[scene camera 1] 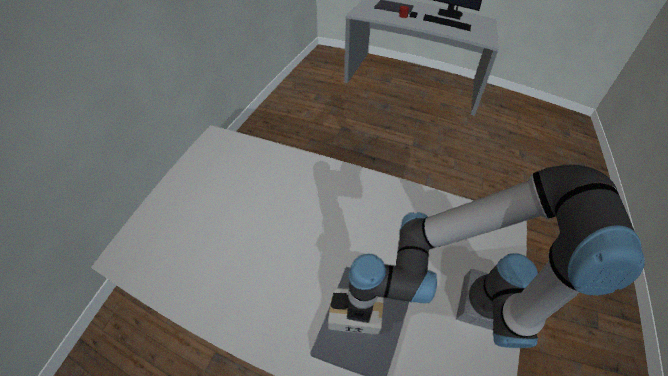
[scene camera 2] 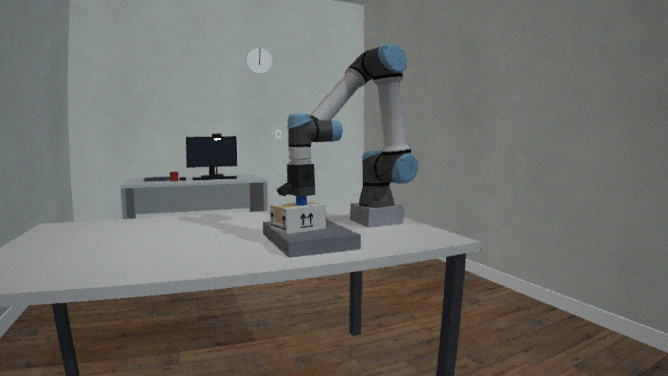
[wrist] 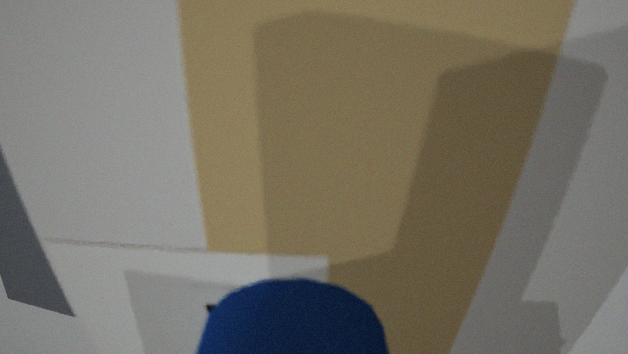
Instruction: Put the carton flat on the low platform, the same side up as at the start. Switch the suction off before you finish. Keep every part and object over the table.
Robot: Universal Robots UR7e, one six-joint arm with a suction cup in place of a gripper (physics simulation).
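Where they show: end effector, tool point: (scene camera 2: 301,208) (wrist: 295,295); arm's base, origin of the base link: (scene camera 1: 489,297) (scene camera 2: 376,204).
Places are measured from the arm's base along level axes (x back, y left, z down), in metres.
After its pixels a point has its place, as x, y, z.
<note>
The white carton (scene camera 1: 337,325) @(-0.482, 0.188, -0.034) (scene camera 2: 294,223) @(-0.480, 0.189, -0.004) (wrist: 100,150) @(-0.465, 0.169, -0.053) with tan tape sits flat on the low grey platform (scene camera 1: 357,350) @(-0.407, 0.238, 0.029) (scene camera 2: 325,245) @(-0.428, 0.296, 0.051) (wrist: 30,270) @(-0.338, 0.286, 0.029), towards its back in scene camera 2. Its taped face is up and the arrows on its side point up. No gap shows under it in scene camera 2. My gripper (scene camera 2: 301,200) (wrist: 295,320), a blue suction cup, is pressed on the carton's top and holds it. In scene camera 1 the arm's wrist hides the cup and part of the carton's top.
The platform lies on the white table (scene camera 1: 225,210) @(-1.039, -0.179, 0.077) (scene camera 2: 150,255) @(-0.925, 0.068, 0.077), near its front edge in scene camera 2. The arm's grey base block (scene camera 1: 470,300) @(-0.073, 0.024, -0.007) (scene camera 2: 377,215) @(-0.052, 0.075, 0.030) stands behind and right of it there. A desk (scene camera 1: 420,30) (scene camera 2: 195,185) with a monitor stands apart in the background.
</note>
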